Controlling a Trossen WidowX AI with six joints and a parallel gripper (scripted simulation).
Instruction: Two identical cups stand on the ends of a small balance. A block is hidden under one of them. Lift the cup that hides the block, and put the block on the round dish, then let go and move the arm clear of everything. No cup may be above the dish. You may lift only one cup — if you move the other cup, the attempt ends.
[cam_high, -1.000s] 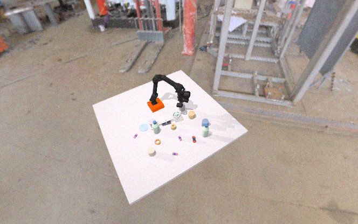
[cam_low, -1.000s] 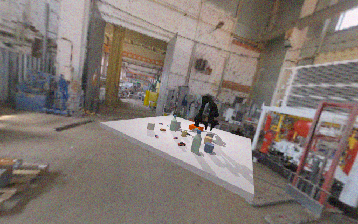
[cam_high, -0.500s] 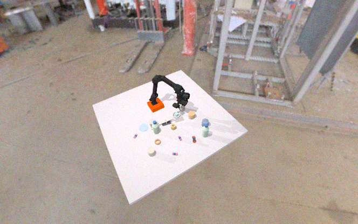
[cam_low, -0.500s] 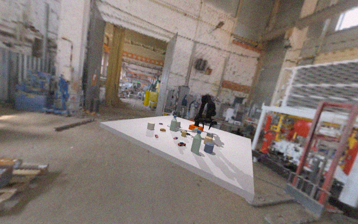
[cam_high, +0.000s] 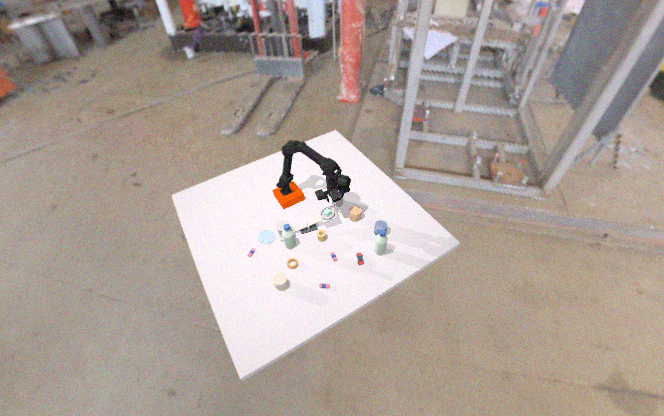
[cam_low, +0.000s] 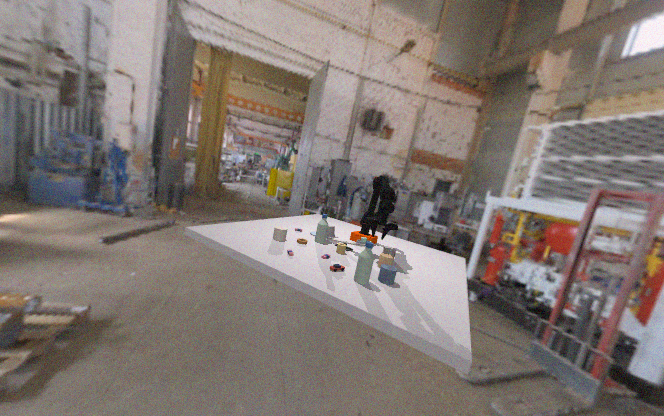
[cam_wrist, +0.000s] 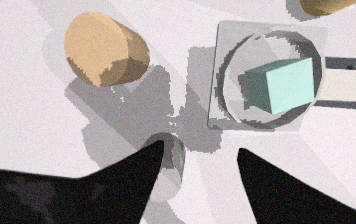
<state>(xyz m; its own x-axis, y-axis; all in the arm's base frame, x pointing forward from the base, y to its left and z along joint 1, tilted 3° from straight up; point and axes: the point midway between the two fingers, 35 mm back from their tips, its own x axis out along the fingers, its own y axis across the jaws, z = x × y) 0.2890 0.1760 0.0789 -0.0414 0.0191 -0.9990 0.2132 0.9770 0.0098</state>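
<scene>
Right now the pale green block is 30 mm ahead of my gripper tip, 60 mm to the right of it and 30 mm below it. Also, from my gripper tip: cup 60 mm behind, 80 mm to the left, 80 mm below; balance 10 mm ahead, 180 mm to the right, 80 mm below; tan cylinder 100 mm ahead, 100 mm to the left, 80 mm below.
</scene>
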